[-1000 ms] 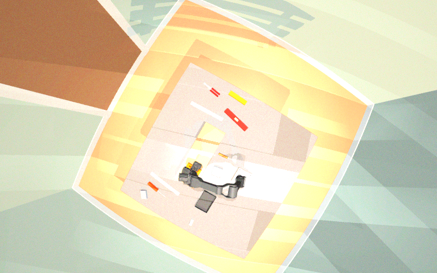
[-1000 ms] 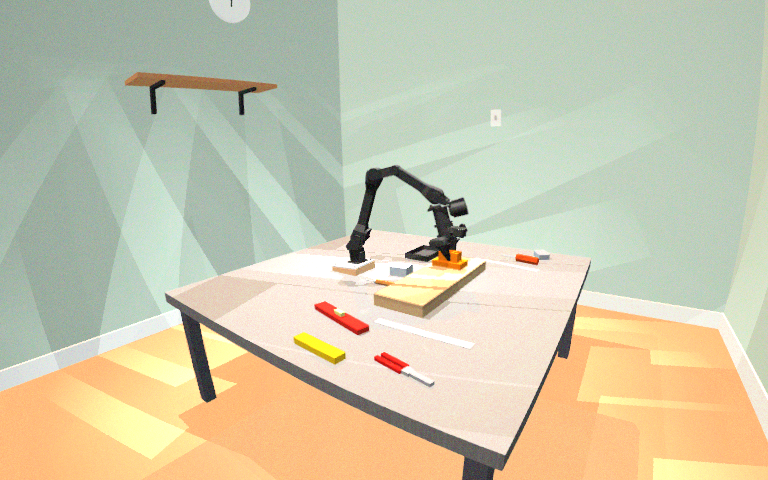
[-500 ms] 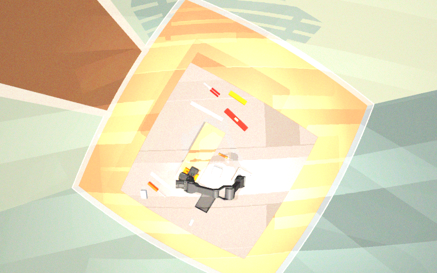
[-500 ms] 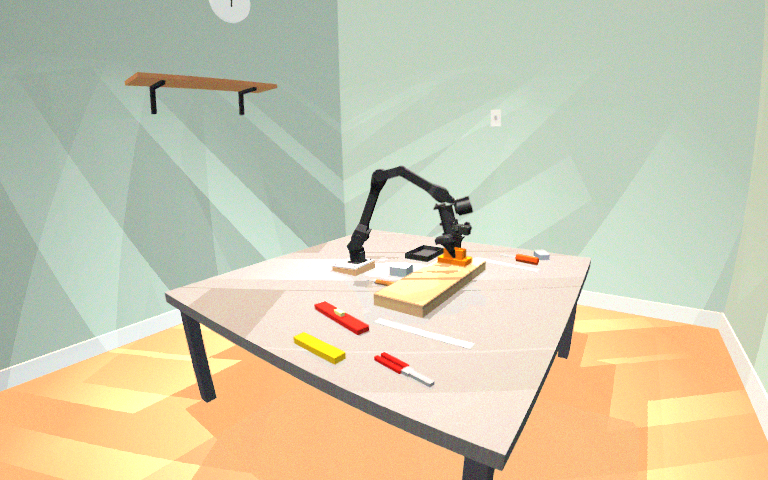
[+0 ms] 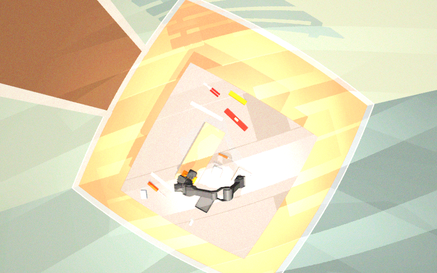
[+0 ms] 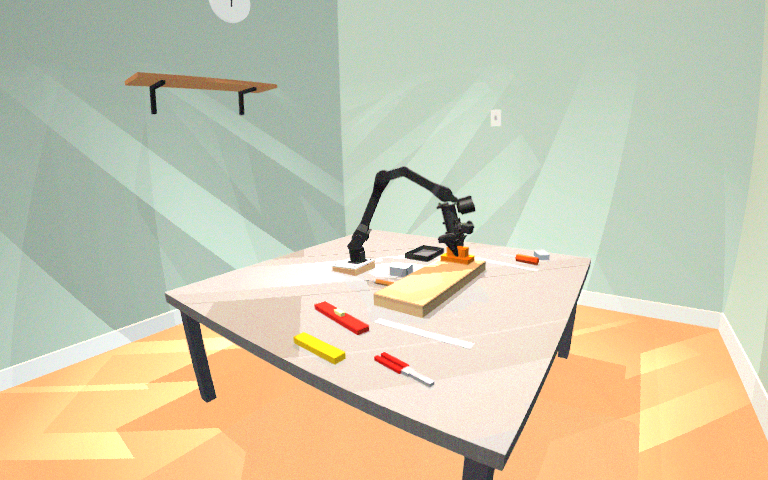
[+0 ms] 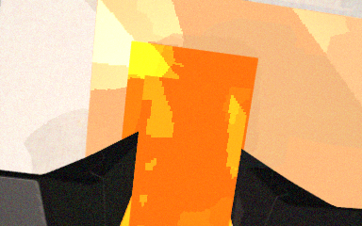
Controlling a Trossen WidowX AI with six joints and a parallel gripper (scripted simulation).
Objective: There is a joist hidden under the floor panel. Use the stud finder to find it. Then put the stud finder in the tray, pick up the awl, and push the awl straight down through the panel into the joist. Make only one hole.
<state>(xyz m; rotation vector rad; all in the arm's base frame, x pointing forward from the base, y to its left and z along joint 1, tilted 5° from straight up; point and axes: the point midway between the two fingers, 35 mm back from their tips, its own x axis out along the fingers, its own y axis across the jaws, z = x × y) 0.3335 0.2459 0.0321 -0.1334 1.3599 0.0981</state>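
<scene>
Now: the dark grey tray 250 mm behind my gripper tip, 90 mm to the left of it and 50 mm below it. Round my gripper tip: grey block: 180 mm to the right, 160 mm behind, 50 mm below; then awl: 320 mm to the right, 150 mm behind, 60 mm below; then stud finder: 20 mm behind, 20 mm above.
</scene>
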